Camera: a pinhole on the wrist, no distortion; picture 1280 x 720 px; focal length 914.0 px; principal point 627.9 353.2 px. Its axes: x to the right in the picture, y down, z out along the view. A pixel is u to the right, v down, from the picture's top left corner.
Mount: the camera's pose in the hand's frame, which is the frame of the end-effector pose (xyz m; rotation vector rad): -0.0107 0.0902 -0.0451 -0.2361 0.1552 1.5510
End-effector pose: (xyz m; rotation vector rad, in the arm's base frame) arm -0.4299 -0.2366 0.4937 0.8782 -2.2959 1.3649
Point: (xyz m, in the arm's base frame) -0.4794 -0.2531 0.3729
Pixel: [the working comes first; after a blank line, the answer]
In the camera's frame: -0.0123 0.0078 0.1181

533 414
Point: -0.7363 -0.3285 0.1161
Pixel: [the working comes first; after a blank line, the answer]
In the camera's frame: 0.2476 -0.0765 0.3690

1241 164
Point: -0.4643 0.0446 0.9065
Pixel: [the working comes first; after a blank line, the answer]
In the camera's frame: -0.1357 -0.1521 -0.4588

behind the camera
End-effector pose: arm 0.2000 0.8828 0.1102 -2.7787 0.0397 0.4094
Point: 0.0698 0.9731 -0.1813
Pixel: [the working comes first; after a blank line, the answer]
In the camera's frame: -0.1633 0.0092 0.3454

196 378
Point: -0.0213 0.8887 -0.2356
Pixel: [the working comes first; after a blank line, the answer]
In the camera's frame: -0.0753 0.0806 0.4198

464 529
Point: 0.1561 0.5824 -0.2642
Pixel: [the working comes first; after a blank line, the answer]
In the camera's frame: 0.2343 -0.0834 0.3625

1219 143
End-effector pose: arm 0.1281 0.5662 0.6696 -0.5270 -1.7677 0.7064
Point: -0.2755 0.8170 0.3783
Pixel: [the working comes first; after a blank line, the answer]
In the camera's frame: 0.1741 -0.1164 0.4961

949 139
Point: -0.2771 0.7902 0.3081
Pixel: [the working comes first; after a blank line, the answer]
In the camera's frame: 0.1958 -0.0518 0.5278

967 264
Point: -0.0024 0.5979 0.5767
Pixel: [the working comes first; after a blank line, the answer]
In the camera's frame: -0.0486 -0.0156 0.1763

376 272
